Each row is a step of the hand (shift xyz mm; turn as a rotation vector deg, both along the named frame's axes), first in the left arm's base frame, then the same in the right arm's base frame.
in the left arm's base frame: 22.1 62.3 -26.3 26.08 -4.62 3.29
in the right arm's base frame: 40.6 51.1 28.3 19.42 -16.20 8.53
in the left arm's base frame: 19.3 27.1 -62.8 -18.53 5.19 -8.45
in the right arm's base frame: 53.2 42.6 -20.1 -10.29 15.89 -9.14
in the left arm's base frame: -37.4 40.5 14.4 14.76 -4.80 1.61
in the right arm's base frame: -33.7 40.2 22.3 10.84 -10.73 3.29
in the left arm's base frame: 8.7 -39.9 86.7 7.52 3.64 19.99
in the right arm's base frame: -44.3 -75.7 38.6 -3.93 -9.92 18.86
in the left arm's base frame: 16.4 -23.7 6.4 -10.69 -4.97 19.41
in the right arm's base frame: 7.2 -28.3 -4.6 -19.95 -8.54 6.70
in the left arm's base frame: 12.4 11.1 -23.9 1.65 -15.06 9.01
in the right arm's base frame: 24.6 14.7 -5.4 -5.39 -16.59 -2.54
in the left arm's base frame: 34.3 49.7 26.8 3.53 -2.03 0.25
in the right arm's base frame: 20.8 10.9 61.8 2.55 -3.18 0.14
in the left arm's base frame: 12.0 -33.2 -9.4 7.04 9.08 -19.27
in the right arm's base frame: 10.7 -26.2 -23.1 17.36 13.18 -5.31
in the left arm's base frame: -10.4 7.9 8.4 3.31 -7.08 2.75
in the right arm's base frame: -12.2 6.5 7.2 0.38 -8.17 -1.35
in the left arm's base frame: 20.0 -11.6 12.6 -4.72 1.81 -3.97
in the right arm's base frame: 8.5 -23.4 8.5 -1.59 5.29 -3.29
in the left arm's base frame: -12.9 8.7 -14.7 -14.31 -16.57 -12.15
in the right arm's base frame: -1.8 19.2 -9.3 -7.60 -0.89 -23.84
